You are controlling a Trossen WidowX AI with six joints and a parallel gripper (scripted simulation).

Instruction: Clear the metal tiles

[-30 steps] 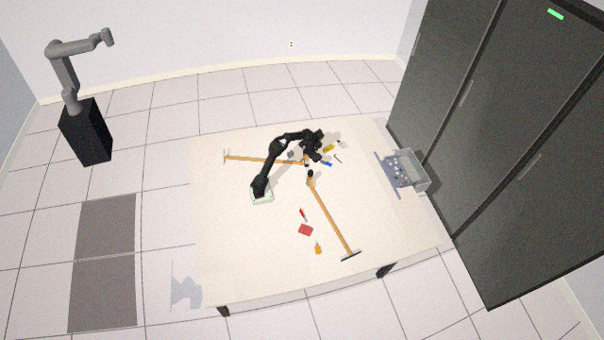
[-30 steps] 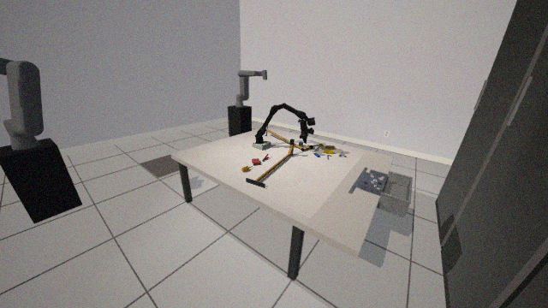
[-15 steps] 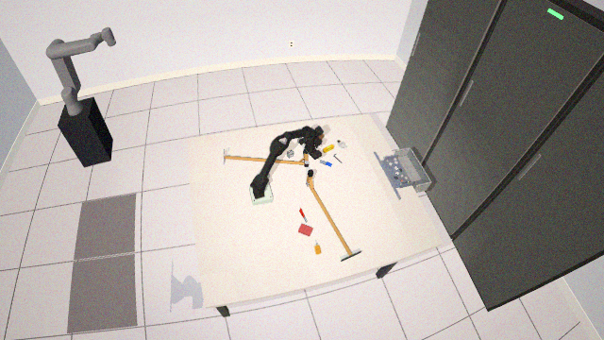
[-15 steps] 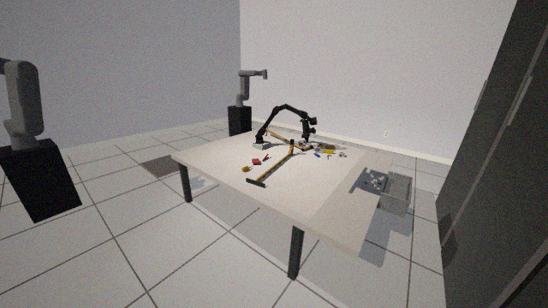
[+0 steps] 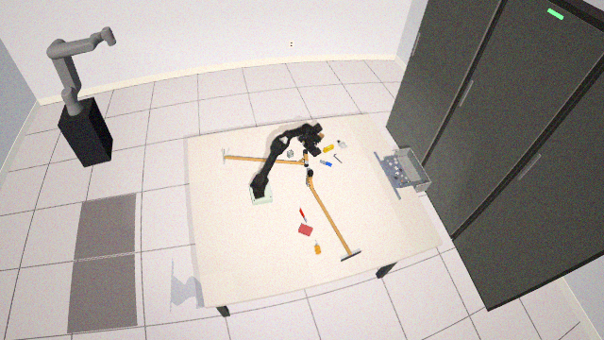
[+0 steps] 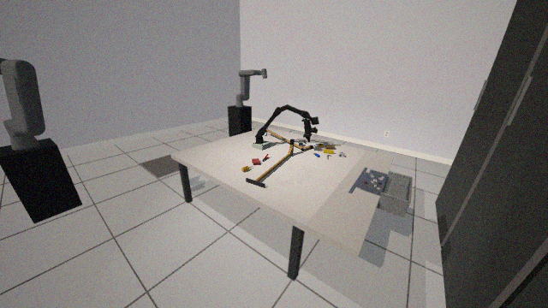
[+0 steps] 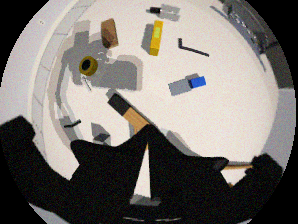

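Right now the long scraper is 6 cm behind my gripper tip, 48 cm to the right of it and 2 cm below it. Also, from my gripper tip: yellow roll (5 cm ahead, 20 cm to the left, 8 cm below); then brown block (16 cm ahead, 18 cm to the left, 7 cm below); then blue piece (11 cm ahead, 6 cm to the right, 8 cm below).
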